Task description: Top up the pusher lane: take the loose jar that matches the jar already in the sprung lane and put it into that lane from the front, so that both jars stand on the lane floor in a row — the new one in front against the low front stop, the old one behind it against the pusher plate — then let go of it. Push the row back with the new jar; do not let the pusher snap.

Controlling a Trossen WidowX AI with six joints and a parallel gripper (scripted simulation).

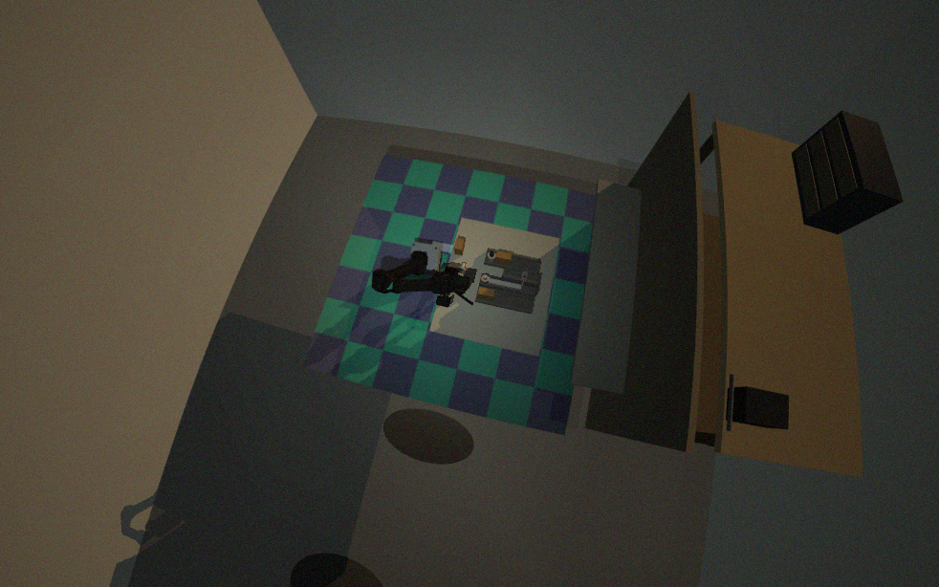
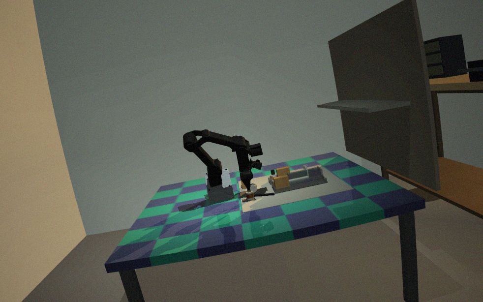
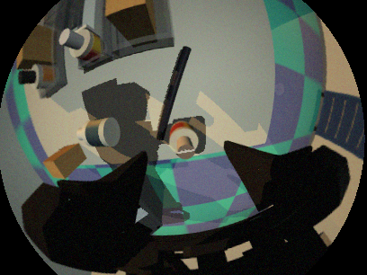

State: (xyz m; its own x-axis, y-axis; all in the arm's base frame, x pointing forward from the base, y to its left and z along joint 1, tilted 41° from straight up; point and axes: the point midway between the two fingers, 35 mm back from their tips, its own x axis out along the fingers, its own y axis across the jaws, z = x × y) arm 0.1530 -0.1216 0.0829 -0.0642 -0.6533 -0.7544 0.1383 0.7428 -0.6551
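The thin black stick lies 60 mm ahead of my gripper tip and 50 mm below it. Round my gripper tip: tan upright piece 20 mm ahead, 250 mm to the left, 20 mm below; lane rack 320 mm ahead, 100 mm to the left, 40 mm below.
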